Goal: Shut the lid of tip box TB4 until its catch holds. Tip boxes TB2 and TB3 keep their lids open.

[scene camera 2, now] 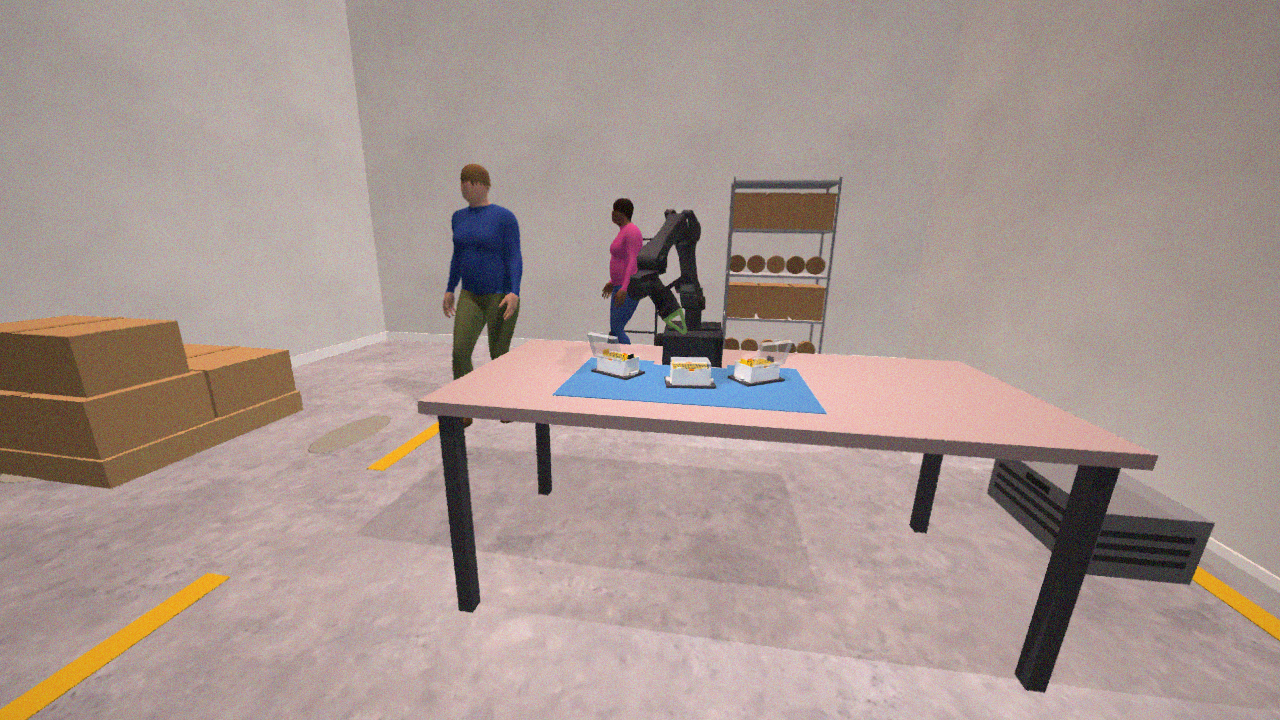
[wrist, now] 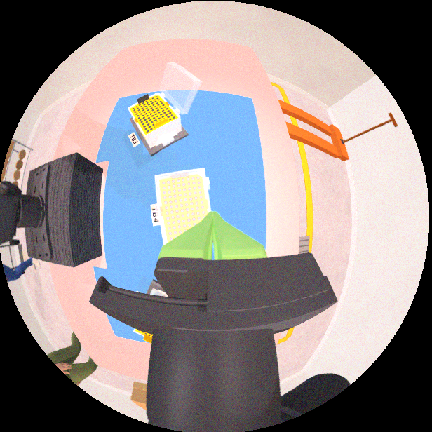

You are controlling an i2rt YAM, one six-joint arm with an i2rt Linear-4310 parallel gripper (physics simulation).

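Frame: origin at the arm's base, x up, y back, z right, level; millimetres.
Where they show: gripper, between the fingertips: [scene camera 2: 685, 333]; arm's base, origin of its link: [scene camera 2: 692, 328].
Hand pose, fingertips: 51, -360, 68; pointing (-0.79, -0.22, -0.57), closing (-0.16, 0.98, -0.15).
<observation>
Each offset is from my fingertips to the centre of the thing, as dx, dy, dz. "spot": to the spot under its first point. Level surfaces: height alone.
Tip box TB4 @(-131, +41, -23) [scene camera 2: 690, 372] [wrist: 183, 200] is the middle box, its clear lid lying down over the pale yellow rack. Whether its catch holds cannot be told. Tip box TB3 @(-137, +93, -249) [scene camera 2: 757, 370] [wrist: 154, 117], at the right in the scene view, has its clear lid @(spot: -51, +9, -289) [scene camera 2: 776, 350] [wrist: 181, 87] standing open. Tip box TB2 @(spot: -108, +58, +207) [scene camera 2: 617, 363] [wrist: 145, 336], at the left there, has its lid @(spot: -52, +73, +257) [scene camera 2: 603, 343] raised; the gripper body mostly hides this box in the wrist view. My gripper [scene camera 2: 682, 331] [wrist: 212, 216] is shut and empty, its green fingertips above TB4.
The boxes stand on a blue mat @(dx -170) [scene camera 2: 595, 391] [wrist: 240, 150] on a pink table @(dx -173) [scene camera 2: 921, 394] [wrist: 210, 57]. The black robot base [scene camera 2: 691, 347] is behind the mat. Two people [scene camera 2: 484, 250] [scene camera 2: 624, 255] stand beyond the table, near a shelf rack [scene camera 2: 787, 184].
</observation>
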